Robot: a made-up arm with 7 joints. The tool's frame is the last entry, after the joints. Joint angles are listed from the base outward.
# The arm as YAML. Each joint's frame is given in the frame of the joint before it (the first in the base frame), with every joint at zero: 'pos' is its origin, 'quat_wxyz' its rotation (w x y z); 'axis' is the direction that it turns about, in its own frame. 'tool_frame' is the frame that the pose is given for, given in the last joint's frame.
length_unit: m
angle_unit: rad
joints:
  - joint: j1
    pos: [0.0, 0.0, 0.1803]
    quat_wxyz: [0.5, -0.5, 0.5, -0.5]
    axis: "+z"
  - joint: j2
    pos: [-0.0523, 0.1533, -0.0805]
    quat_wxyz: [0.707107, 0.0, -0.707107, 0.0]
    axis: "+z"
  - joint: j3
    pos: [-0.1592, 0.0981, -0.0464]
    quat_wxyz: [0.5, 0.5, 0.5, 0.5]
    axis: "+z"
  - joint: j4
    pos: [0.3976, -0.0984, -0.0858]
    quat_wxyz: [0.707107, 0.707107, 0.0, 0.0]
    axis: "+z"
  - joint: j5
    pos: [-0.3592, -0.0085, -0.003]
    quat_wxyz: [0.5, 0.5, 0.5, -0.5]
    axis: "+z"
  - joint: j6
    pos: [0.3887, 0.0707, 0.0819]
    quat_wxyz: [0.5, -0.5, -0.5, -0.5]
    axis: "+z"
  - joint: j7
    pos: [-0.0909, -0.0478, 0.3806]
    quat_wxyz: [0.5, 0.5, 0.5, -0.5]
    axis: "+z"
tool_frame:
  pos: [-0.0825, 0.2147, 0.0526]
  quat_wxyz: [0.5, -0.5, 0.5, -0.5]
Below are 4 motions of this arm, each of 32 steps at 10 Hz.
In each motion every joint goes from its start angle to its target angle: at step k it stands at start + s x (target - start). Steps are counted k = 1, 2, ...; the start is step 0. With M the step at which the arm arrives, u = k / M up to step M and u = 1 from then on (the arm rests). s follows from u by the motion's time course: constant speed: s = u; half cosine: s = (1 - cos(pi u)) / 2; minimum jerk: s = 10 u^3 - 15 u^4 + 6 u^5.
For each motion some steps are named. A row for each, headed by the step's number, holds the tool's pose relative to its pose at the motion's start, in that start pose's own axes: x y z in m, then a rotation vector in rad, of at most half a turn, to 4 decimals.
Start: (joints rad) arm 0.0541 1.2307 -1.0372 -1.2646 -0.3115 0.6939 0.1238
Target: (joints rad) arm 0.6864 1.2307 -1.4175 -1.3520 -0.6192 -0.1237 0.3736
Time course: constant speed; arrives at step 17
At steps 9, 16, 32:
9: 0.0902 0.0556 0.0298 0.2096 -0.3397 0.4488
16: 0.1372 0.1338 0.0991 0.4010 -0.6323 0.8046
32: 0.1405 0.1466 0.1129 0.4302 -0.6758 0.8562

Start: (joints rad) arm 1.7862 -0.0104 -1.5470 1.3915 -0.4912 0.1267 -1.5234
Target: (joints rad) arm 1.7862 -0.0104 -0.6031 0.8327 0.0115 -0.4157 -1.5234
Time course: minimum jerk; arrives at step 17
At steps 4, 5, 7, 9, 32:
4: 0.0232 0.0289 0.0373 0.0460 0.0043 -0.0304
5: 0.0395 0.0477 0.0662 0.0800 0.0115 -0.0505
7: 0.0787 0.0869 0.1464 0.1692 0.0474 -0.0912
9: 0.1167 0.1133 0.2395 0.2650 0.1143 -0.1074
32: 0.1735 0.1216 0.4058 0.4083 0.2887 -0.0140

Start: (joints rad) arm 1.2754 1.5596 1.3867 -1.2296 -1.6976 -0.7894 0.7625
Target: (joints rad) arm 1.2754 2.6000 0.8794 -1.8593 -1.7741 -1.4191 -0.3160
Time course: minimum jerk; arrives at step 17
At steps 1, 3, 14, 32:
1: 0.0018 -0.0007 -0.0002 -0.0002 -0.0003 -0.0001
3: 0.0413 -0.0168 -0.0023 -0.0038 -0.0077 -0.0016
14: 0.5375 -0.6124 0.6206 -0.1852 -0.1250 -0.2891
32: 0.5215 -0.6422 0.6651 -0.1905 -0.1259 -0.3165

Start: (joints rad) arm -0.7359 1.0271 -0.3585 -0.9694 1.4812 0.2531 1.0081
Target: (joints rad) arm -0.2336 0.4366 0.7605 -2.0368 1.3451 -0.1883 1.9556
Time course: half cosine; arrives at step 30
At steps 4, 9, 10, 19, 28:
4: 0.0507 0.0291 -0.0378 0.0565 -0.0852 -0.0161
9: 0.2773 0.1228 -0.1511 0.2550 -0.4349 -0.0637
10: 0.3463 0.1429 -0.1716 0.3049 -0.5355 -0.0719
19: 1.0857 0.2070 -0.0569 0.7550 -1.6432 0.0272
28: 1.3699 0.1477 0.2672 1.0147 -2.2811 0.3543

